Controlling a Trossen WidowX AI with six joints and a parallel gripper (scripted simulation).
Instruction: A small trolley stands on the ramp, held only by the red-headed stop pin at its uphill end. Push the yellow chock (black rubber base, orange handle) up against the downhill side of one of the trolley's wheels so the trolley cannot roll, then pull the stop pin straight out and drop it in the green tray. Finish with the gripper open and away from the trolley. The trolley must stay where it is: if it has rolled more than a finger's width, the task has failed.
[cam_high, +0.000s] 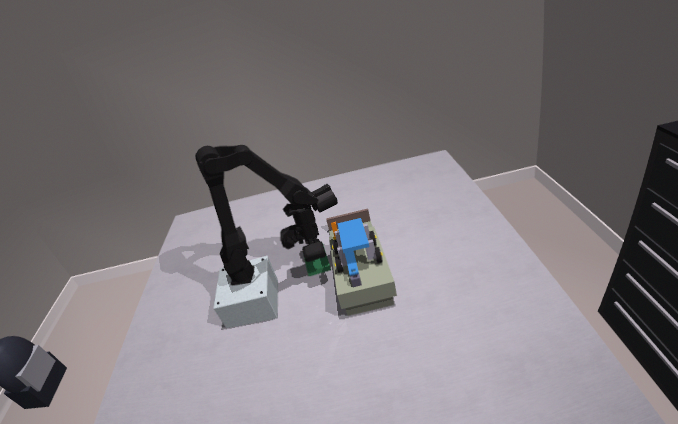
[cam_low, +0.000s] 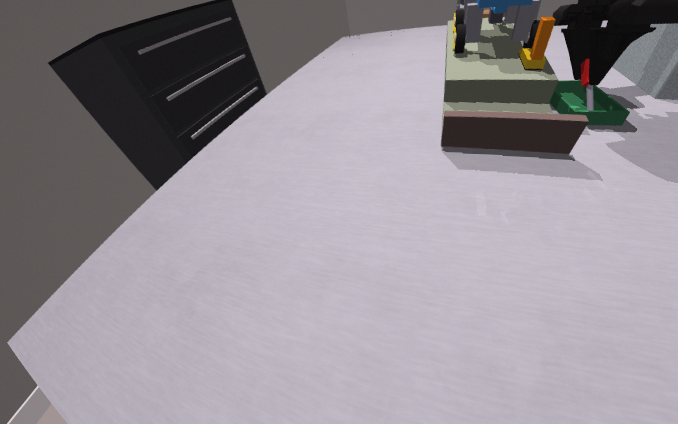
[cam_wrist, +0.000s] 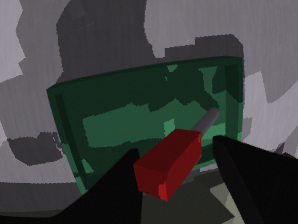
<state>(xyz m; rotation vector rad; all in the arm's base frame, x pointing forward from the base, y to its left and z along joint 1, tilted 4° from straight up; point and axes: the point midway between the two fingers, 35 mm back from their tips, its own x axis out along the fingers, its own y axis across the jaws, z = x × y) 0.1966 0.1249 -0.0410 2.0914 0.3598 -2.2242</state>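
Right now the red-headed stop pin is 10 mm to the left of my gripper tip. Round my gripper tip: ramp (140 mm ahead, 90 mm to the right, 10 mm above); then trolley (140 mm ahead, 90 mm to the right, 70 mm above); then green tray (50 mm below).
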